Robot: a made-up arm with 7 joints.
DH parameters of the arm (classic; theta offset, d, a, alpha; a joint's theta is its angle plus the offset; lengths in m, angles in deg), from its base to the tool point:
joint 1: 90 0.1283 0.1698 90
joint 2: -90 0.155 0.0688 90
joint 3: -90 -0.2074 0.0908 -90
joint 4: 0 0.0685 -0.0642 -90
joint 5: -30.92 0 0.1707 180
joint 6: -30.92 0.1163 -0.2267 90
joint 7: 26.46 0 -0.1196 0
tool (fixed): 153.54 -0.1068 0 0
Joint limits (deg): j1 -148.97..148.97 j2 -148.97..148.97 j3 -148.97..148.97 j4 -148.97..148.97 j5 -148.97..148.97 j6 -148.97..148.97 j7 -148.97..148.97
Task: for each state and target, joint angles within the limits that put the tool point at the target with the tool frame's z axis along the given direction. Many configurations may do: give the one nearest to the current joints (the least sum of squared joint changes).
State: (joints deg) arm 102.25 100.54 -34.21 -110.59 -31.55 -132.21 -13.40
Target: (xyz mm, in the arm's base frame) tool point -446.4 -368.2 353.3 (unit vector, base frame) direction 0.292 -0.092 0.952
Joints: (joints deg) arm 110.44 121.92 -38.88 -87.50 -38.46 -148.97 -0.88
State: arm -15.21 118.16 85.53 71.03 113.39 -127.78 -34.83
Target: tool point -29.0 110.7 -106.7 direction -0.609 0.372 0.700
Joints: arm -34.17 115.11 57.70 46.94 148.97 -148.45 -33.22
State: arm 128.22 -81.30 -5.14 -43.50 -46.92 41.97 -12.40
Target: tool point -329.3 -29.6 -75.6 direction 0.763 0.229 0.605
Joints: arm 117.83 -67.25 11.01 -74.17 -75.12 41.52 -5.51
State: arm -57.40 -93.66 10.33 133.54 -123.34 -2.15 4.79
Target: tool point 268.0 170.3 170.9 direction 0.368 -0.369 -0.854
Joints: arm -72.71 -54.41 -4.58 120.11 -115.42 -10.19 2.01
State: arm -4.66 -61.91 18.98 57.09 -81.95 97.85 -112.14
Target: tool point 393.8 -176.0 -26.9 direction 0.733 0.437 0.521
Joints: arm 20.14 -78.98 58.80 36.42 -98.77 135.38 -98.57
